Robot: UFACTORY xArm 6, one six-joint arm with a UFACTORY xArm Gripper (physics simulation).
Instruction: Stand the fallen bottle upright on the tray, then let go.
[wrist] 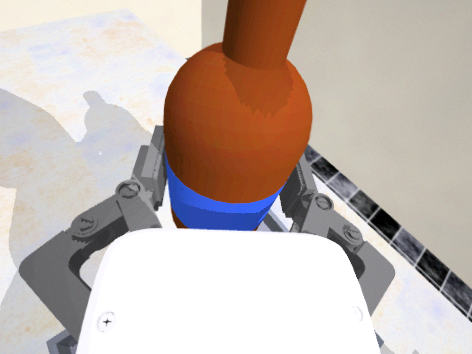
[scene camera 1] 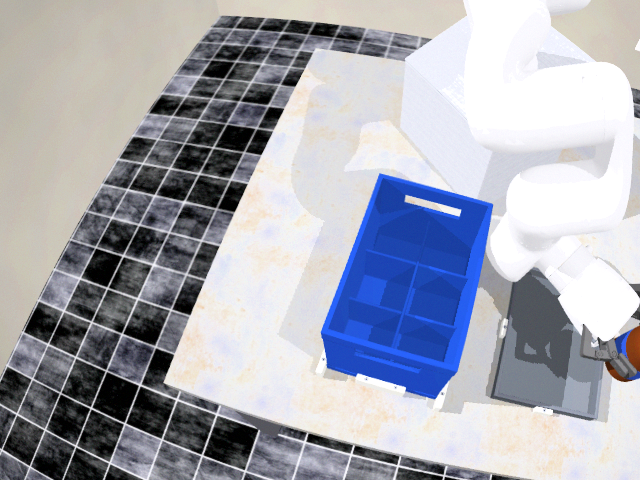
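Frame: origin at the arm's base, x ahead, y left, z up, level; centimetres.
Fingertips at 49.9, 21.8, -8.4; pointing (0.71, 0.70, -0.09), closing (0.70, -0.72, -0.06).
Note:
Pixels of each thing's top centre, then the offset from my fingertips to it, as dx, dy, dz. "spot": a spot on its surface instead. Level surfaces: height alone.
- brown bottle, surface spot: (wrist: pixel 237 125) spot: -2.8, -2.4, +5.7
- dark grey tray, surface spot: (scene camera 1: pixel 532 384) spot: +0.4, -13.3, -15.6
- blue crate, top centre: (scene camera 1: pixel 416 262) -11.5, -36.6, +1.4
- table, surface height: dz -16.2
A brown bottle (scene camera 1: pixel 631 348) (wrist: pixel 237 125) with a blue band is held between the fingers of my gripper (wrist: pixel 227 149). In the scene view the bottle is at the right edge and partly cut off, beside and above the right side of the tray. In the wrist view its neck points up and away, and its base is hidden behind the white gripper body. The gripper is shut on the bottle around its blue band. The dark grey tray (scene camera 1: pixel 532 384) lies on the table at the lower right, partly in the arm's shadow. The gap between bottle and tray cannot be judged.
A blue crate (scene camera 1: pixel 351 338) with dividers stands left of the tray on the table (scene camera 1: pixel 248 320). White brackets sit by the crate's lower edge and at the tray's sides. A white block (scene camera 1: pixel 439 118) stands behind the crate, beside the arm. The table's left edge borders a dark tiled floor (scene camera 1: pixel 129 273).

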